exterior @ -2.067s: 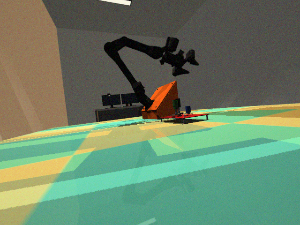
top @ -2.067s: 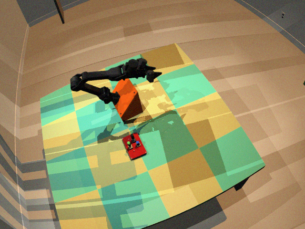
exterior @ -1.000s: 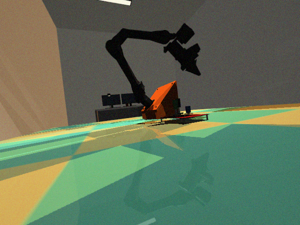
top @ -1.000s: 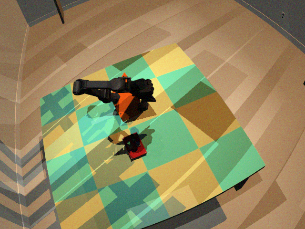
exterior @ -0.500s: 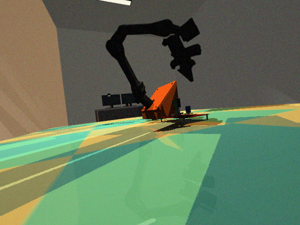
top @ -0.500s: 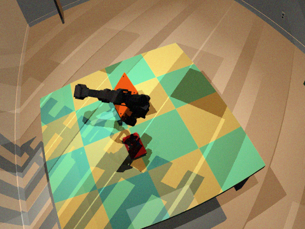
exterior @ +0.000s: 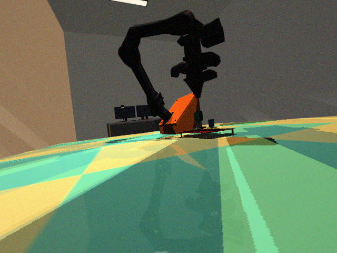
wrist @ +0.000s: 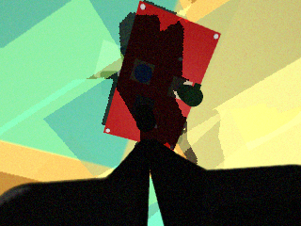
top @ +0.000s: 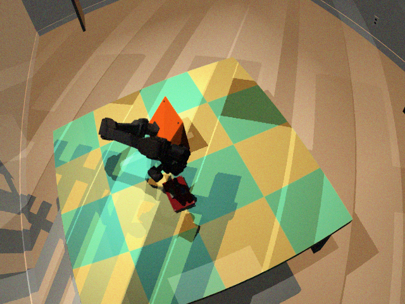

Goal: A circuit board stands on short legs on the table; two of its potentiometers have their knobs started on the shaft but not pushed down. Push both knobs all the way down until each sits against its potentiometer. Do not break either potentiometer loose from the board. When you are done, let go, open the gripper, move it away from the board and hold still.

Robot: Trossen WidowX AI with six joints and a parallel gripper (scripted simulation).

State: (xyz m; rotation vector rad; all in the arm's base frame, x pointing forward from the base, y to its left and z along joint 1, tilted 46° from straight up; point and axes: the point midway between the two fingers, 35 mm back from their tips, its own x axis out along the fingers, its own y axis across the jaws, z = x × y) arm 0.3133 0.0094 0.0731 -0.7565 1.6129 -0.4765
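My gripper tip is 80 mm above the black knob. The rest, counted from my gripper tip: green knob (60 mm below, 40 mm to the right, 30 mm ahead).
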